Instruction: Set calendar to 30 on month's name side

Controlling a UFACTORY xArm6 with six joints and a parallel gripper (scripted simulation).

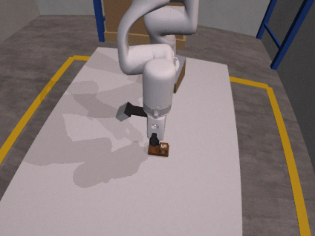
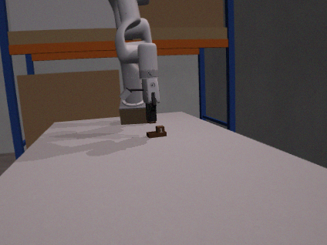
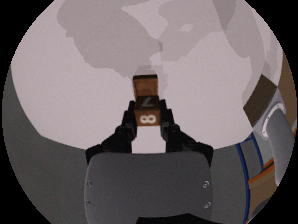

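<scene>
My gripper is now 6 cm above the brown digit cube and 3 cm to the right of it. From my hand the other things lie so: brown calendar tray (8 cm below, 2 cm to the left).
</scene>
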